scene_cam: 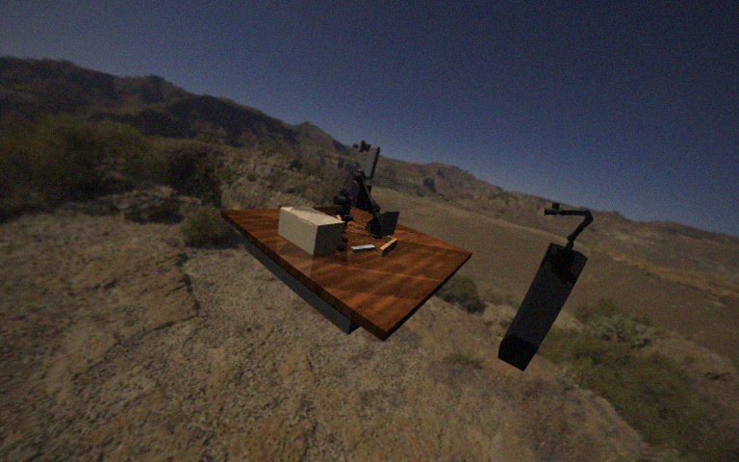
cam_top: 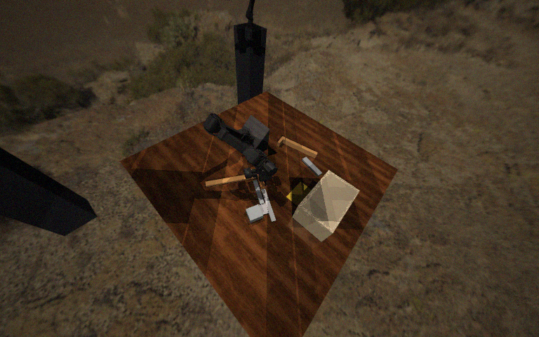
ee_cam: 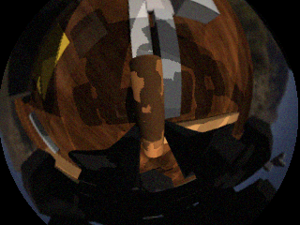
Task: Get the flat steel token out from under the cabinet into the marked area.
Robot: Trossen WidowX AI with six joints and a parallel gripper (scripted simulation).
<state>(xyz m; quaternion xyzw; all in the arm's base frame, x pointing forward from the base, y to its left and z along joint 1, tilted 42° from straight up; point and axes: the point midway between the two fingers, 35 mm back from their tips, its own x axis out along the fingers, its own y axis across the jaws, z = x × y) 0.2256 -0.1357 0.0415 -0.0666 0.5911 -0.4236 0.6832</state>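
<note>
My gripper tip is now 11 cm short of the grey scraper and 10 cm to the left of it. Also, from my gripper tip: wooden stick (11 cm behind, 13 cm to the right); grey block (14 cm ahead, 18 cm to the right, 1 cm above); grey bar (18 cm ahead, 32 cm to the left).
</note>
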